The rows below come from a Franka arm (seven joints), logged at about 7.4 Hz.
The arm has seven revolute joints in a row. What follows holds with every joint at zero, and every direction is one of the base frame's. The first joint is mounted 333 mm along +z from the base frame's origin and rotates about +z. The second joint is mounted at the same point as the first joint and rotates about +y. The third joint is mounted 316 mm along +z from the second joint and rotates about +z. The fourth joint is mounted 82.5 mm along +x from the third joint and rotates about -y. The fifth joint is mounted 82.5 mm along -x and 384 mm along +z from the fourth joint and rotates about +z. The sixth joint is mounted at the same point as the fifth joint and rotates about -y. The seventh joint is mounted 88 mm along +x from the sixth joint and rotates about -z. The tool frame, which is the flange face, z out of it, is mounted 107 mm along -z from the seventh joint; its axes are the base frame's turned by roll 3.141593, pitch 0 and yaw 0 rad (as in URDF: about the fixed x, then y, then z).
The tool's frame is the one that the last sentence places.
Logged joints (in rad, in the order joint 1, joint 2, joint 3, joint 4, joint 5, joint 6, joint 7), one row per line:
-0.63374, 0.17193, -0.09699, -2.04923, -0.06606, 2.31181, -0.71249
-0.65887, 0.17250, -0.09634, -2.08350, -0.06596, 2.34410, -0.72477
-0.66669, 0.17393, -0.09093, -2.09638, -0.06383, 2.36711, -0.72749
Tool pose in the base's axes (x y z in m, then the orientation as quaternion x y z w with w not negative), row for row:
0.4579, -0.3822, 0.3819, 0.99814, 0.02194, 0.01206, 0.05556
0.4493, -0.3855, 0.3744, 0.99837, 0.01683, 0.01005, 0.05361
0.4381, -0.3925, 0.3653, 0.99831, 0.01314, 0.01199, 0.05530
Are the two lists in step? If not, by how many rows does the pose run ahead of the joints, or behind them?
The pose runs 2 rows behind the joints: the pose in row i belongs to the joints in row i - 2.
